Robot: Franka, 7 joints.
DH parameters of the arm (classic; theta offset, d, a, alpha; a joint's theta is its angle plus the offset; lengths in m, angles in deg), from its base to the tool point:
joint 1: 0 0.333 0 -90
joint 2: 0 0 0 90
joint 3: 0 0.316 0.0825 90
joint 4: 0 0 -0.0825 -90
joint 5: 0 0.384 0 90
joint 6: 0 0 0.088 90
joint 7: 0 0.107 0 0
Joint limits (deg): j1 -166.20..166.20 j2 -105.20..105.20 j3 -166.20..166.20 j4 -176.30..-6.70 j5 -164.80..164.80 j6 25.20..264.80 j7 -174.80..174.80
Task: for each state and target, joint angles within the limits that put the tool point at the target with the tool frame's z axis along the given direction. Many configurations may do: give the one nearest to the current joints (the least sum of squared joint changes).
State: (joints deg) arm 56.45 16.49 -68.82 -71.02 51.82 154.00 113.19
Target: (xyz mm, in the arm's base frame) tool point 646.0 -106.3 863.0 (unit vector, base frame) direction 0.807 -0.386 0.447
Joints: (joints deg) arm 12.01 48.12 -74.98 -34.77 33.96 180.58 113.19
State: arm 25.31 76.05 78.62 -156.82 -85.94 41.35 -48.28
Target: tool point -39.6 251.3 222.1 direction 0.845 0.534 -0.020
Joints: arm 17.22 53.80 92.98 -176.30 -114.91 41.34 -48.28
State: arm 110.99 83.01 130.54 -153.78 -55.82 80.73 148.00
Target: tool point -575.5 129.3 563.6 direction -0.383 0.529 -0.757
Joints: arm 98.16 62.78 113.15 -105.15 -98.04 82.54 148.00
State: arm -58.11 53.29 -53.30 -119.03 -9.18 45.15 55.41
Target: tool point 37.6 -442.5 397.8 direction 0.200 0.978 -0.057
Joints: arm -42.73 25.40 -53.65 -103.12 17.29 30.31 55.41
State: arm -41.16 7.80 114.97 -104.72 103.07 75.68 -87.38
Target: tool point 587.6 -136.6 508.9 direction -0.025 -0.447 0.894
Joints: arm -76.03 64.09 84.11 -112.94 136.74 61.20 -87.38
